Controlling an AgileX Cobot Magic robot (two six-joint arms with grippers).
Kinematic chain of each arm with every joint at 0, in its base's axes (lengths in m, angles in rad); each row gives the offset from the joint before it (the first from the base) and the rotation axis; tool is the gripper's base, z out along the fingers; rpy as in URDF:
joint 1: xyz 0 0 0.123 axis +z
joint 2: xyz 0 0 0 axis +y
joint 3: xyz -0.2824 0 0.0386 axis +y
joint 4: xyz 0.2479 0 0.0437 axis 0.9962 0 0.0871
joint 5: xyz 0 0 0 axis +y
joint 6: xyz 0.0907 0 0.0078 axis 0.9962 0 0.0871
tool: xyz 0 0 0 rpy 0 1.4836 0
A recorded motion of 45 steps. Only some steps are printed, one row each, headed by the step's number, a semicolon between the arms.
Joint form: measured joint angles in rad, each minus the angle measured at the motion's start. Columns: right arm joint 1, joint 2, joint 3, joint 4, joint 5, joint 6; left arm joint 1, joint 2, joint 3, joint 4, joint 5, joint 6.
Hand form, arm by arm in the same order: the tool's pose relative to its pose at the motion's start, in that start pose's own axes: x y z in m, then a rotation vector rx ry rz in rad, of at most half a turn. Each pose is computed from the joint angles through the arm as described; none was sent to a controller.
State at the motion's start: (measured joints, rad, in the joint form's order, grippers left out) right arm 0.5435 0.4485 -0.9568 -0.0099 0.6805 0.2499; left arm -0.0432 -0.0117 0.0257 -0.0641 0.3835 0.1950
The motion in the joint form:
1: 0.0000 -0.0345 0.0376 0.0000 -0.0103 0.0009; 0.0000 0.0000 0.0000 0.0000 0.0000 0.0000
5: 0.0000 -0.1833 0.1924 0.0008 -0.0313 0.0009; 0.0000 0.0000 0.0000 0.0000 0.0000 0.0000
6: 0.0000 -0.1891 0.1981 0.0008 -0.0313 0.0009; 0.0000 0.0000 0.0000 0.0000 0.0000 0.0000
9: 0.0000 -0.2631 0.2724 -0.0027 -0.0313 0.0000; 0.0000 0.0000 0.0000 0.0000 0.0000 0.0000
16: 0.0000 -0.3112 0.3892 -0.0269 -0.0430 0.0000; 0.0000 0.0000 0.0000 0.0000 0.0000 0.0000
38: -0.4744 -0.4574 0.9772 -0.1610 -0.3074 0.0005; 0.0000 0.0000 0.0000 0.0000 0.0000 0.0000
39: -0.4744 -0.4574 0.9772 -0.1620 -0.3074 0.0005; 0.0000 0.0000 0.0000 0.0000 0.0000 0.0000
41: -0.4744 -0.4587 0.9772 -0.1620 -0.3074 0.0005; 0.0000 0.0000 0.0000 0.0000 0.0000 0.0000
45: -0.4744 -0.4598 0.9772 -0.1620 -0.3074 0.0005; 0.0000 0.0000 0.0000 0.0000 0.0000 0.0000
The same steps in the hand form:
1: 0.0084 -0.0021 -0.0040 -0.0018 -0.0070 0.0009; 0.0000 0.0000 0.0000 0.0000 0.0000 0.0000
5: 0.0461 -0.0115 -0.0191 -0.0060 -0.0214 0.0015; 0.0000 0.0000 0.0000 0.0000 0.0000 0.0000
6: 0.0476 -0.0118 -0.0196 -0.0061 -0.0215 0.0015; 0.0000 0.0000 0.0000 0.0000 0.0000 0.0000
9: 0.0674 -0.0169 -0.0253 -0.0039 -0.0217 -0.0022; 0.0000 0.0000 0.0000 0.0000 0.0000 0.0000
16: 0.0977 -0.0257 -0.0168 0.0232 0.0302 -0.0224; 0.0000 0.0000 0.0000 0.0000 0.0000 0.0000
38: 0.2427 -0.0892 0.0180 0.5494 0.1174 -0.0648; 0.0000 0.0000 0.0000 0.0000 0.0000 0.0000
39: 0.2427 -0.0892 0.0180 0.5497 0.1176 -0.0658; 0.0000 0.0000 0.0000 0.0000 0.0000 0.0000
41: 0.2426 -0.0892 0.0179 0.5495 0.1163 -0.0660; 0.0000 0.0000 0.0000 0.0000 0.0000 0.0000
45: 0.2426 -0.0892 0.0179 0.5494 0.1152 -0.0663; 0.0000 0.0000 0.0000 0.0000 0.0000 0.0000

